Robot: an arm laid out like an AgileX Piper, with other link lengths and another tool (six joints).
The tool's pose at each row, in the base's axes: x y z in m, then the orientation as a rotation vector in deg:
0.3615, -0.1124, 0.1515, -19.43, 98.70, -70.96
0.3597, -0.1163, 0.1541, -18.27, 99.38, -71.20
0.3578, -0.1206, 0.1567, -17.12, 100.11, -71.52
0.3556, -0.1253, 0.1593, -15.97, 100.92, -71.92
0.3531, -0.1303, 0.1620, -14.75, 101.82, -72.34
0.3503, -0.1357, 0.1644, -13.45, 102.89, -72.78
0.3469, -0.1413, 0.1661, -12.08, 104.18, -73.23
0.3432, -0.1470, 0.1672, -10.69, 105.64, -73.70
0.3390, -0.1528, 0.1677, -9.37, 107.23, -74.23
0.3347, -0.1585, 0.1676, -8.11, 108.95, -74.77
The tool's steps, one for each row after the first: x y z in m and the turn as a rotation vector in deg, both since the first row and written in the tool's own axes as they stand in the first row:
0.0022, -0.0045, 0.0007, 0.26, 1.02, 0.47
0.0047, -0.0091, 0.0016, 0.53, 2.11, 0.88
0.0076, -0.0141, 0.0025, 0.80, 3.30, 1.21
0.0108, -0.0193, 0.0033, 1.06, 4.60, 1.55
0.0146, -0.0246, 0.0041, 1.27, 6.06, 1.89
0.0193, -0.0295, 0.0045, 1.40, 7.74, 2.21
0.0244, -0.0340, 0.0048, 1.47, 9.56, 2.48
0.0302, -0.0383, 0.0047, 1.46, 11.48, 2.62
0.0363, -0.0420, 0.0046, 1.38, 13.49, 2.69

